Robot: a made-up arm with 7 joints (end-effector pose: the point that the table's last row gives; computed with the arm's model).
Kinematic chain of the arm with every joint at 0, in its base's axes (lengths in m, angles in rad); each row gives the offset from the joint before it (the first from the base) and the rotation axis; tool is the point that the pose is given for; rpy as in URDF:
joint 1: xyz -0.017 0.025 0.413 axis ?
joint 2: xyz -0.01 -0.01 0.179 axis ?
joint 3: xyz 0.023 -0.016 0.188 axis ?
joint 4: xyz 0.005 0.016 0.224 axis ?
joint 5: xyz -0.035 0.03 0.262 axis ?
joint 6: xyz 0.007 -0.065 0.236 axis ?
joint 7: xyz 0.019 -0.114 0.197 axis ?
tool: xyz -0.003 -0.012 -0.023 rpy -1.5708 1.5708 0
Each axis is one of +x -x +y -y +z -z.
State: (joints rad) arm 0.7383 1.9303 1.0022 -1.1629 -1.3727 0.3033 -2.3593
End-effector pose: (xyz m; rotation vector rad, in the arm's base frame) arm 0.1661 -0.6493 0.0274 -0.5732 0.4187 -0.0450
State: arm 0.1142 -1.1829 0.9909 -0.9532 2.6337 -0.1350 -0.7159
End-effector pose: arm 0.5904 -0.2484 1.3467 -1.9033 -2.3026 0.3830
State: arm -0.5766 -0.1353 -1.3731 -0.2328 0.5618 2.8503 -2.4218
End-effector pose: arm -0.0573 0.0547 1.2984 0.9165 0.3332 -2.9006
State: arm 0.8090 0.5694 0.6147 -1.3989 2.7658 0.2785 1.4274
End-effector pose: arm -0.4130 -0.7578 0.7445 1.5917 0.0556 -0.0084
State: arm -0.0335 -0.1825 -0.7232 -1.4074 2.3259 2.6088 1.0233
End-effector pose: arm -0.0618 0.2807 1.2294 0.6629 2.0708 -1.6573
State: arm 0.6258 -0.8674 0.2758 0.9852 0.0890 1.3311 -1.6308
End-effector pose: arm 0.8024 0.5018 0.8567 2.5492 -0.9243 -0.5632
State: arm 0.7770 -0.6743 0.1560 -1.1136 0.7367 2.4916 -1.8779
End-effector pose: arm 0.2728 -0.0568 1.1784 -0.2388 0.0890 -0.0657
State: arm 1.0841 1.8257 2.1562 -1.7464 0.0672 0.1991 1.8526
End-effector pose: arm 0.2686 -0.5510 0.9944 0.1324 0.6339 -0.1028
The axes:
joint 1: +z
joint 2: -y
joint 3: +z
joint 4: +y
joint 5: +z
joint 6: -y
joint 7: +x

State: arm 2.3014 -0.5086 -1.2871 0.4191 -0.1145 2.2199 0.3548
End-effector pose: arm -0.1968 0.3053 1.3911 -1.8097 -1.3303 0.8288
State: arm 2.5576 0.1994 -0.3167 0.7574 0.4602 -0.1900 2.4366
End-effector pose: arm -0.1530 0.4256 1.5369 -0.7319 -1.4227 -1.8986
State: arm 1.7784 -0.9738 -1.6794 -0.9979 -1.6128 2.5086 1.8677
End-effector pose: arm -0.4551 0.4377 0.6490 2.4700 1.0267 0.7581
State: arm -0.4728 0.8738 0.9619 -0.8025 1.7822 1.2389 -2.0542
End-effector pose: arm -0.8531 0.0997 1.1672 -1.5080 -1.5741 -1.1224
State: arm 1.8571 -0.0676 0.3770 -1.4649 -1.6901 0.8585 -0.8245
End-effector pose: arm 0.2444 -0.5693 0.8933 -0.7349 0.8463 1.2184
